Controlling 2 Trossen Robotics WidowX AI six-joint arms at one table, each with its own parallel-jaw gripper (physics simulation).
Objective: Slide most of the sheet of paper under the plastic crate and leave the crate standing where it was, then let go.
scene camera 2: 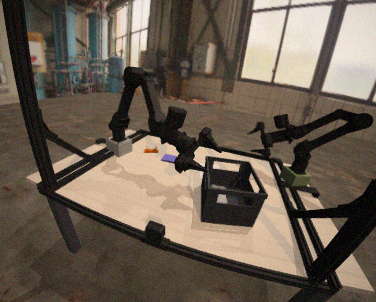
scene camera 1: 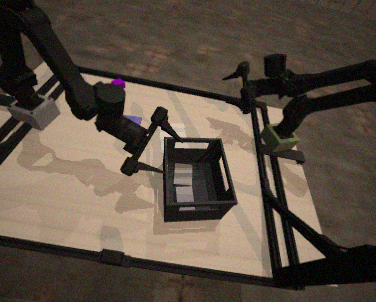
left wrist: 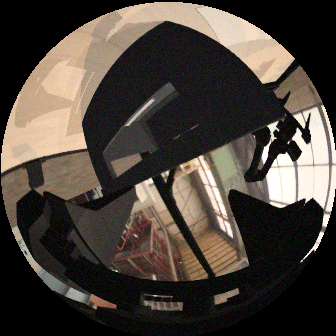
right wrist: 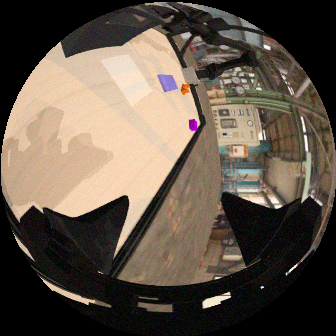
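The black plastic crate [scene camera 1: 200, 213] [scene camera 2: 227, 212] [left wrist: 165, 60] [right wrist: 97, 37] stands upright on the table. The white sheet of paper [scene camera 1: 172, 131] [right wrist: 126, 80] lies flat behind it in scene camera 1; in the right wrist view a strip of table shows between paper and crate. My left gripper [scene camera 1: 172, 156] [scene camera 2: 212, 160] [left wrist: 184, 192] is open and empty, with its fingertips close to the crate's left side near the rim; contact cannot be told. My right gripper [scene camera 1: 235, 95] [scene camera 2: 250, 142] [right wrist: 175, 199] is open and empty, raised near the table's far right corner.
A purple-blue slab [scene camera 1: 133, 119] [scene camera 2: 169, 158] [right wrist: 167, 83] lies to the left of the paper. An orange piece [scene camera 2: 151, 150] [right wrist: 185, 89] and a magenta block [scene camera 1: 118, 83] [right wrist: 193, 125] are farther off. Black rails border the table, and pale patches show inside the crate.
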